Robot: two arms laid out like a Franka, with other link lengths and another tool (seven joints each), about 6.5 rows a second.
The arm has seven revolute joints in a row. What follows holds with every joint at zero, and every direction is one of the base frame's. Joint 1 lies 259.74 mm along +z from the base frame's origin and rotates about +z. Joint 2 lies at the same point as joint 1 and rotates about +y. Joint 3 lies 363.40 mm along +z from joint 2 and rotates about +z. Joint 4 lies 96.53 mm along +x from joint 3 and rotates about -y. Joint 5 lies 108.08 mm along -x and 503.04 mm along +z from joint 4 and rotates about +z. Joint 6 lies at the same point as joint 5 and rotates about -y. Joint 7 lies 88.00 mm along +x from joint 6 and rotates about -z. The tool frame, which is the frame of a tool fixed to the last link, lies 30.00 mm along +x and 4.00 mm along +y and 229.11 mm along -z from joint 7; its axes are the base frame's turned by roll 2.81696, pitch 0.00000 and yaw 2.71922 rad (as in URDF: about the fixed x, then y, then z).
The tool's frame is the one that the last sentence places.
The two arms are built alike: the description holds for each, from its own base.
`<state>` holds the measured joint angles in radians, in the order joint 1, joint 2, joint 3, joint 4, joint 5, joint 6, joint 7, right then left.
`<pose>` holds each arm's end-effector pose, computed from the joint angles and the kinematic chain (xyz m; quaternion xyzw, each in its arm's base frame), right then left.
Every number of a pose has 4 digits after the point. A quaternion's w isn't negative.
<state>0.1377 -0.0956 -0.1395 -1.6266 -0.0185 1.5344 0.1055 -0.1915 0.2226 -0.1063 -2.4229 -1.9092 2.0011 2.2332</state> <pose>0.6790 -0.0079 0.5293 0.2580 0.9528 0.1538 0.0442 0.5837 -0.3477 0.1042 0.4012 0.6617 -0.3014 0.5572</pose>
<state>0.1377 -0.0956 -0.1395 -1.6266 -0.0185 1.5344 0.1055 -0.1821 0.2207 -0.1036 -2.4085 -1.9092 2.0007 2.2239</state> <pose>0.6790 -0.0079 0.5293 0.2580 0.9528 0.1538 0.0442 0.5951 -0.3424 0.1122 0.3958 0.6616 -0.2981 0.5628</pose>
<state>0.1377 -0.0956 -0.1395 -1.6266 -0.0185 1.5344 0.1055 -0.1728 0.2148 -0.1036 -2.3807 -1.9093 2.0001 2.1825</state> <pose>0.6790 -0.0079 0.5293 0.2580 0.9528 0.1538 0.0442 0.6129 -0.3400 0.1295 0.3838 0.6643 -0.3005 0.5666</pose>
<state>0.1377 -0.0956 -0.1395 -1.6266 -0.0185 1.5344 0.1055 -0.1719 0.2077 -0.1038 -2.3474 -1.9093 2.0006 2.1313</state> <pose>0.6790 -0.0079 0.5293 0.2580 0.9528 0.1538 0.0442 0.6301 -0.3429 0.1507 0.3728 0.6659 -0.3067 0.5689</pose>
